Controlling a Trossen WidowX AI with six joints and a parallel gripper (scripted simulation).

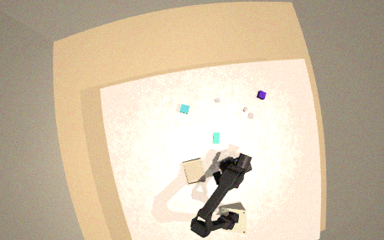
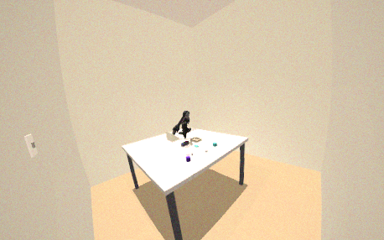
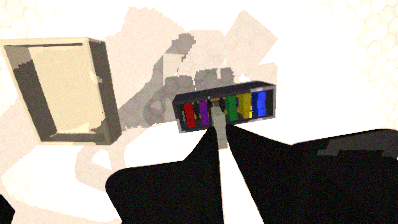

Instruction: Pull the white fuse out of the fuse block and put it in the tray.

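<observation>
My gripper tip is 3 cm past the beige tray, 18 cm to the right of it and 9 cm above it. Also, from my gripper tip: white fuse: 1 cm below.
</observation>
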